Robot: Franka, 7 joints.
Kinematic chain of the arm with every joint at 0, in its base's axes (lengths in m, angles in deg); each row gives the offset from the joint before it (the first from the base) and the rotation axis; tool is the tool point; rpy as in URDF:
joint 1: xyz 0 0 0.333 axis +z
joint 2: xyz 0 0 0 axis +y
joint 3: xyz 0 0 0.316 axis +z
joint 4: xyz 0.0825 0 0 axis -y
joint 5: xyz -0.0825 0 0.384 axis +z
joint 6: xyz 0 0 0 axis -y
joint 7: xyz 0.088 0 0 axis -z
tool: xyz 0 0 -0.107 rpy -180 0 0
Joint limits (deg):
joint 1: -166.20..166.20
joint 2: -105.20..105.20
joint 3: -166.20..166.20
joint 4: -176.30..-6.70
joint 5: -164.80..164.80
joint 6: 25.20..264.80
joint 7: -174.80..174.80
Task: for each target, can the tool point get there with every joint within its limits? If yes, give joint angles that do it. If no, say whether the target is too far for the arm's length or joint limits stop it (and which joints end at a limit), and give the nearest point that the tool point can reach.
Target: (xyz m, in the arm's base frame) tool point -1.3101 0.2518 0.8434
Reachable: no: too far | nearest point -0.7869 0.1512 0.6395 | short by 0.570 m
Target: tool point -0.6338 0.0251 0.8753
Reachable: yes | joints 136.20 49.57 104.90 -51.28 -138.92 136.27 27.77
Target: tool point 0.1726 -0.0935 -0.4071
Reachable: no: joint limits stop it (at a limit: joint 2) | nearest point 0.1795 -0.0972 -0.3548 | short by 0.053 m
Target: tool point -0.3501 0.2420 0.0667
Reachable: yes | joints -91.83 -52.97 -132.52 -146.11 9.66 188.95 -44.45
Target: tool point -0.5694 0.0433 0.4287
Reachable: yes | joints 118.56 28.69 50.50 -113.82 96.87 69.16 -107.46
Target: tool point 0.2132 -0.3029 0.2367
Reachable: yes | joints 97.86 -0.79 -137.96 -156.61 -95.72 96.84 71.91
